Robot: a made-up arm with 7 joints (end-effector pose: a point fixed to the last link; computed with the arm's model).
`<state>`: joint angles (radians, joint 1 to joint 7).
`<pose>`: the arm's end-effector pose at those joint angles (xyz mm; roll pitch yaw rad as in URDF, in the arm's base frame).
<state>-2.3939 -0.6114 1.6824 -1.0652 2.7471 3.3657 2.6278</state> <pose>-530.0 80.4 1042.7 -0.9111 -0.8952 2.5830</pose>
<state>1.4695 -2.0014 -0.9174 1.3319 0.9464 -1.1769 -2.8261</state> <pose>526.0 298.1 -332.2 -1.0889 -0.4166 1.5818</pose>
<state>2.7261 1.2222 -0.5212 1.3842 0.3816 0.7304 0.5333</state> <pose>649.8 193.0 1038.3 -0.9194 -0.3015 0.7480</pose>
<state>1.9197 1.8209 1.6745 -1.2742 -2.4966 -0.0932 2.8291</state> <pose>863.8 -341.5 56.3 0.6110 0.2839 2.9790</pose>
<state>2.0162 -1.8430 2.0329 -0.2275 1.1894 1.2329 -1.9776</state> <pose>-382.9 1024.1 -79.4 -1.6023 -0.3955 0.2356</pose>
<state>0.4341 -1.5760 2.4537 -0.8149 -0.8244 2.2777 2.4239</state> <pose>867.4 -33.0 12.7 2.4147 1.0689 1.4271</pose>
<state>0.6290 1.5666 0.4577 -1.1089 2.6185 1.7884 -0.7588</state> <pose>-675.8 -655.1 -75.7 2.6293 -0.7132 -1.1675</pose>
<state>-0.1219 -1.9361 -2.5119 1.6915 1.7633 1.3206 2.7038</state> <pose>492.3 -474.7 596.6 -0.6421 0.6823 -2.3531</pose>
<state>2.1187 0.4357 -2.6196 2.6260 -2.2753 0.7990 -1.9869</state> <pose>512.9 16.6 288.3 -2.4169 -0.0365 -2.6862</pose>
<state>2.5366 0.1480 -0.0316 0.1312 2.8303 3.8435 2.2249</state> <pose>12.6 -162.0 1316.4 2.3779 -0.4982 -2.9734</pose>
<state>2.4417 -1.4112 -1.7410 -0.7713 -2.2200 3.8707 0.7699</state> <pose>-793.5 298.9 273.8 -2.0777 0.2341 -0.9297</pose>
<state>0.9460 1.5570 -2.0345 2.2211 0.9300 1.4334 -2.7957</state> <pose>222.0 -468.5 28.6 -3.1301 -1.3270 0.1136</pose>
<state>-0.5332 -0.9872 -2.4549 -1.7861 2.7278 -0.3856 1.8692</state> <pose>640.2 -232.7 67.2 1.8293 0.0412 -1.3752</pose>
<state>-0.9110 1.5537 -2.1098 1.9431 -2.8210 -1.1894 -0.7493</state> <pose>-859.9 17.6 138.5 0.5082 1.2343 1.9561</pose>
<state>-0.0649 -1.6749 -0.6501 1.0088 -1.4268 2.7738 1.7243</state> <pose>885.8 -234.2 -101.4 -2.5330 -0.3454 0.0241</pose>
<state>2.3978 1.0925 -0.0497 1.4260 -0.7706 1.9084 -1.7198</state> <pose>404.6 -321.9 1134.9 -0.0921 0.1862 3.0586</pose>
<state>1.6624 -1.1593 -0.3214 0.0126 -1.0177 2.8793 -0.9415</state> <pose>-85.3 880.8 792.2 0.7191 1.1510 -2.4504</pose>
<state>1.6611 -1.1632 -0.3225 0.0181 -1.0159 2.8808 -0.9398</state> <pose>-83.4 884.4 786.9 0.7383 1.1442 -2.4336</pose>
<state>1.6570 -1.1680 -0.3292 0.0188 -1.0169 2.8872 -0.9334</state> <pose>-80.0 887.3 781.7 0.7699 1.1450 -2.4045</pose>
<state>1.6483 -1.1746 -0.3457 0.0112 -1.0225 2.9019 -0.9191</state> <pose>-74.1 888.9 776.3 0.8268 1.1579 -2.3501</pose>
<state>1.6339 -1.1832 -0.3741 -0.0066 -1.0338 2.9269 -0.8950</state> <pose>-65.3 888.8 770.9 0.9265 1.1829 -2.2532</pose>
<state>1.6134 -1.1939 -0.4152 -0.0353 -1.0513 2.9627 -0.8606</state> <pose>-53.9 887.0 765.2 1.0965 1.2142 -2.0878</pose>
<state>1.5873 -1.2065 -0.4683 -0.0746 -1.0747 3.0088 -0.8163</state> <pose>-40.9 883.4 758.9 1.3645 1.2355 -1.8276</pose>
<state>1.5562 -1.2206 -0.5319 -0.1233 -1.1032 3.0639 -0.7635</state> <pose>-27.3 878.1 751.5 1.7110 1.2222 -1.4942</pose>
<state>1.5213 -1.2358 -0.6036 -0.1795 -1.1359 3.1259 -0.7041</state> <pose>-14.4 871.7 742.5 2.0381 1.1567 -1.1873</pose>
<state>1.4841 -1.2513 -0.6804 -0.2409 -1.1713 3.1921 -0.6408</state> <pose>-3.1 864.5 731.5 2.2751 1.0458 -0.9792</pose>
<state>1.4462 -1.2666 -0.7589 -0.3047 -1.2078 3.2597 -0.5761</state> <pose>5.9 857.1 718.4 2.4300 0.9072 -0.8620</pose>
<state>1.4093 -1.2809 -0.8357 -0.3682 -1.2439 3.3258 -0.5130</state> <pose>12.6 849.9 703.6 2.5340 0.7580 -0.8038</pose>
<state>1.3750 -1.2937 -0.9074 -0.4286 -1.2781 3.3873 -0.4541</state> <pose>16.9 843.1 687.6 2.6087 0.6115 -0.7810</pose>
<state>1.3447 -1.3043 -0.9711 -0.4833 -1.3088 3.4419 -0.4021</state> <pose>19.4 836.9 671.9 2.6666 0.4781 -0.7776</pose>
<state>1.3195 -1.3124 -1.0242 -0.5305 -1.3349 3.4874 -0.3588</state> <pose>20.4 831.3 657.7 2.7132 0.3655 -0.7835</pose>
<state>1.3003 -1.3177 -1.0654 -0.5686 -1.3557 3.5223 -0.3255</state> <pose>20.1 826.4 646.3 2.7508 0.2785 -0.7920</pose>
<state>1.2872 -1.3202 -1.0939 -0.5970 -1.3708 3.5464 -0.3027</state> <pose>18.8 822.0 638.7 2.7794 0.2186 -0.7984</pose>
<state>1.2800 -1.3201 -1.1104 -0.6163 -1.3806 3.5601 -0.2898</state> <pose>16.5 818.3 635.3 2.7999 0.1847 -0.8000</pose>
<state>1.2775 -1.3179 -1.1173 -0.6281 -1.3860 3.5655 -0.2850</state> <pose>13.6 815.0 635.3 2.8134 0.1717 -0.7965</pose>
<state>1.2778 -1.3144 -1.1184 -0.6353 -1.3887 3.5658 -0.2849</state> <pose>10.3 812.0 637.7 2.8228 0.1712 -0.7898</pose>
